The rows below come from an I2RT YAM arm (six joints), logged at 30 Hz.
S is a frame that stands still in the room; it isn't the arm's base.
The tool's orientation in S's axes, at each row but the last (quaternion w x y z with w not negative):
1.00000, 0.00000, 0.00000, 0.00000
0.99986, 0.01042, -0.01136, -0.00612
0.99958, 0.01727, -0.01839, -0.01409
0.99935, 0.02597, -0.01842, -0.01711
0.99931, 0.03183, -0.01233, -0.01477
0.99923, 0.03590, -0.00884, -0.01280
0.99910, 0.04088, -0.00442, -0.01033
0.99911, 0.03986, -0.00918, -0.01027
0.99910, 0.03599, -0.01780, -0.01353
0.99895, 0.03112, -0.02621, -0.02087
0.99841, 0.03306, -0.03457, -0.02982
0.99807, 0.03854, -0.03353, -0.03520
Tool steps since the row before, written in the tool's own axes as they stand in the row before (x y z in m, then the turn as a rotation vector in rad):
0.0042, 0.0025, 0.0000, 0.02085, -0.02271, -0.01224
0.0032, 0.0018, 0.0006, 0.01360, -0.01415, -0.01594
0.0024, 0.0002, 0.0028, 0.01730, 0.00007, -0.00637
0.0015, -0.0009, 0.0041, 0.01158, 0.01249, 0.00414
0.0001, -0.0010, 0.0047, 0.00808, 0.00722, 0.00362
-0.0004, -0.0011, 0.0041, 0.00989, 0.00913, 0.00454
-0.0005, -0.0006, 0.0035, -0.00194, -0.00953, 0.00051
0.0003, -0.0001, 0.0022, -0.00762, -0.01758, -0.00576
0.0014, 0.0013, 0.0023, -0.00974, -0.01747, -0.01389
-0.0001, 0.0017, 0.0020, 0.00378, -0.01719, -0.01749
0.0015, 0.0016, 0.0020, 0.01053, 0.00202, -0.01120
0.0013, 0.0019, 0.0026, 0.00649, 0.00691, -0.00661
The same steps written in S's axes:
0.0042, 0.0025, 0.0000, 0.02085, -0.02271, -0.01224
0.0032, 0.0017, 0.0007, 0.01379, -0.01399, -0.01592
0.0023, 0.0000, 0.0029, 0.01752, -0.00021, -0.00573
0.0013, -0.0012, 0.0041, 0.01182, 0.01185, 0.00520
0.0000, -0.0013, 0.0046, 0.00819, 0.00673, 0.00427
-0.0005, -0.0014, 0.0040, 0.01003, 0.00852, 0.00535
-0.0005, -0.0009, 0.0034, -0.00214, -0.00950, -0.00029
0.0003, -0.0003, 0.0022, -0.00785, -0.01690, -0.00728
0.0013, 0.0011, 0.0024, -0.00967, -0.01615, -0.01545
-0.0001, 0.0016, 0.0021, 0.00402, -0.01624, -0.01833
0.0014, 0.0014, 0.0022, 0.01140, 0.00208, -0.01031
0.0012, 0.0016, 0.0028, 0.00739, 0.00689, -0.00561

